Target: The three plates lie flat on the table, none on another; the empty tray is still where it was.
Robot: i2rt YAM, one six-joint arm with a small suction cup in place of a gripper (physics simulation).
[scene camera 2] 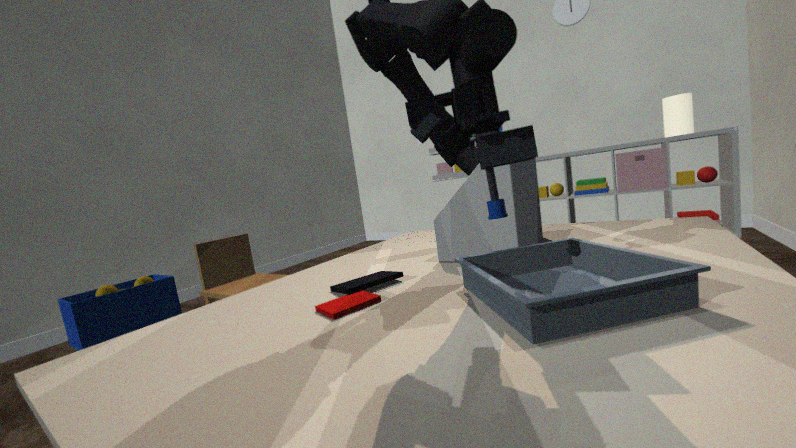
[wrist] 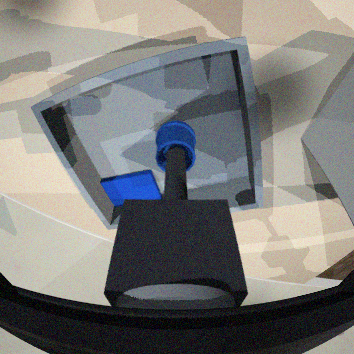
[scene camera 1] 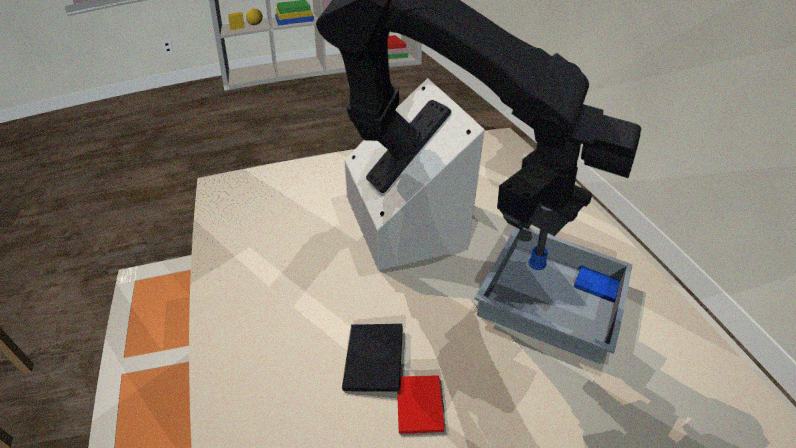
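Seen in the pictures: end effector, tool point: [scene camera 2: 498,217] [wrist: 175,138] [scene camera 1: 537,263]; arm's base, origin of the base link: [scene camera 1: 409,146].
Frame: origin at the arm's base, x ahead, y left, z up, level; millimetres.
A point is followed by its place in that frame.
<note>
The grey tray [scene camera 1: 548,335] {y 62, x 383, z -167 mm} [scene camera 2: 612,317] {y 198, x 415, z -177 mm} [wrist: 251,100] {y 39, x 241, z -138 mm} sits flat on the table. A blue plate [scene camera 1: 597,283] {y 238, x 335, z -175 mm} [wrist: 131,188] {y 235, x 332, z -176 mm} lies inside it, near one end; the tray's walls hide this plate in scene camera 2. A black plate [scene camera 1: 374,357] {y -206, x 283, z -174 mm} [scene camera 2: 367,282] {y -181, x 311, z -170 mm} and a smaller red plate [scene camera 1: 421,404] {y -179, x 386, z -179 mm} [scene camera 2: 348,304] {y -168, x 397, z -179 mm} lie flat on the table, corner to corner; I cannot tell whether they touch. My suction cup [scene camera 1: 538,259] [scene camera 2: 496,209] [wrist: 175,142] {y 69, x 309, z -68 mm} points down above the tray, away from the blue plate. It is open, with nothing on it.
The arm's white and grey pedestal [scene camera 1: 427,211] {y -22, x 113, z -69 mm} [scene camera 2: 479,222] {y -4, x 115, z -101 mm} stands beside the tray. A wall runs along the table's far right side in scene camera 1. Orange panels [scene camera 1: 161,317] show beyond the table's left edge. A shelf unit [scene camera 2: 729,178] stands behind.
</note>
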